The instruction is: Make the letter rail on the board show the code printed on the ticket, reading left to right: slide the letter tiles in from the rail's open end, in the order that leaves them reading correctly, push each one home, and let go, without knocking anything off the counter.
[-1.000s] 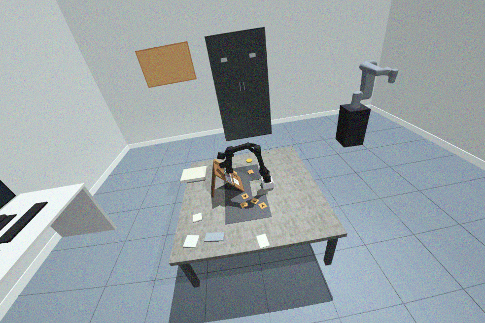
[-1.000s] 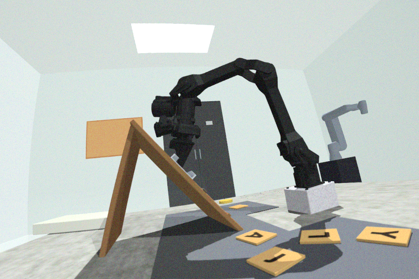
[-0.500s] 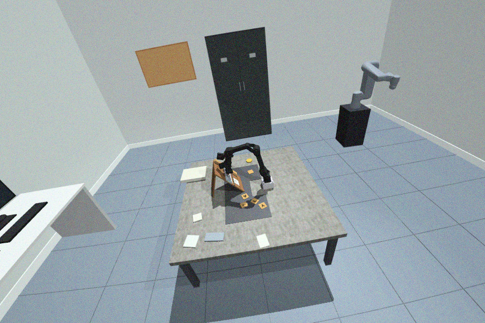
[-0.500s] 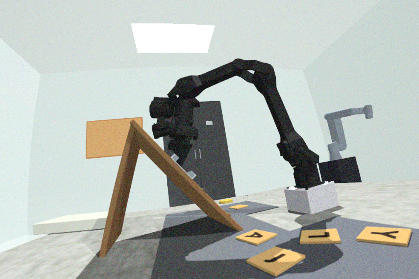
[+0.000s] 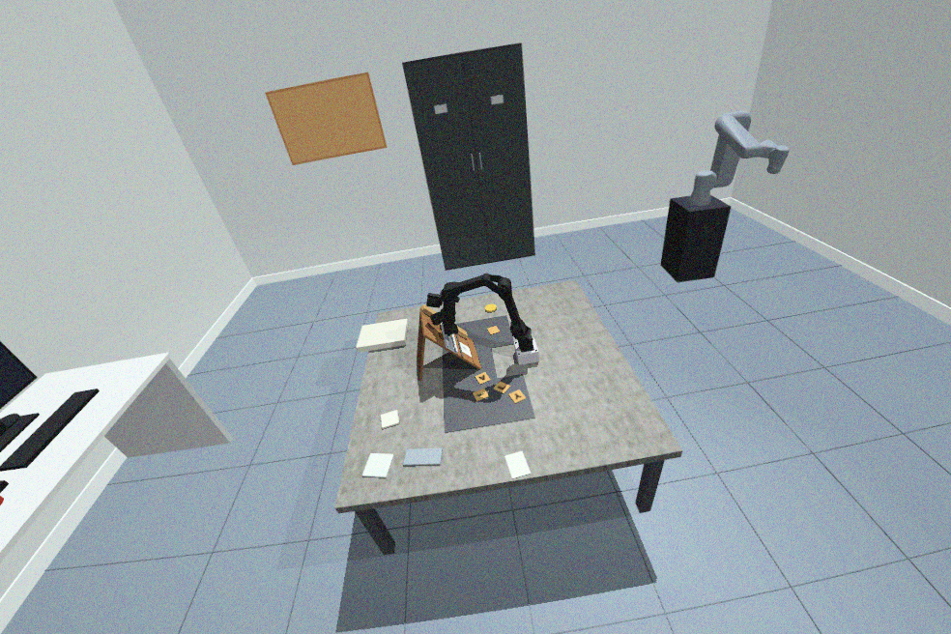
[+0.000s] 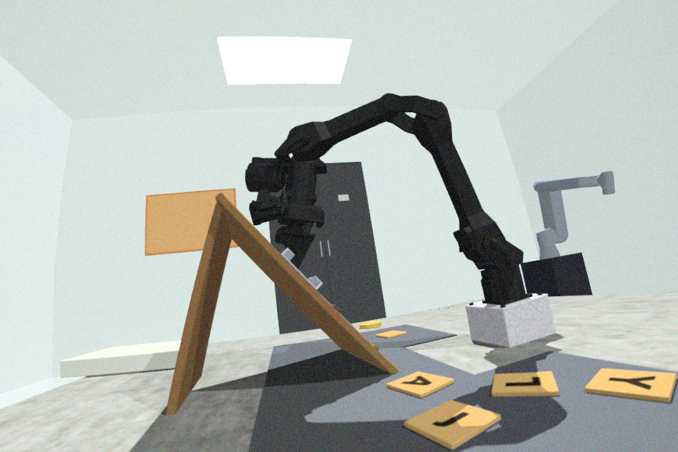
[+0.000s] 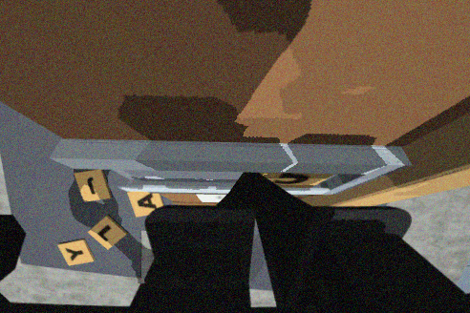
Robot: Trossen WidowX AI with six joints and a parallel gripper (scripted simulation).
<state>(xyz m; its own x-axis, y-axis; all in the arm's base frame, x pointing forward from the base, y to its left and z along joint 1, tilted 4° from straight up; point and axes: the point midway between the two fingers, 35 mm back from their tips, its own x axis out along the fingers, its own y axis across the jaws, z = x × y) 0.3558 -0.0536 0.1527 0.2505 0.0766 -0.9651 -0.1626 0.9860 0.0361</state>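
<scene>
Right now the j tile is 260 mm to the left of my gripper tip, 160 mm below it and 120 mm behind it. Also, from my gripper tip: white ticket: 90 mm below, 70 mm behind, 10 mm to the left; then dark mat: 170 mm behind, 160 mm below, 60 mm to the left; then orange tile marked 5: 30 mm to the right, 10 mm ahead.
</scene>
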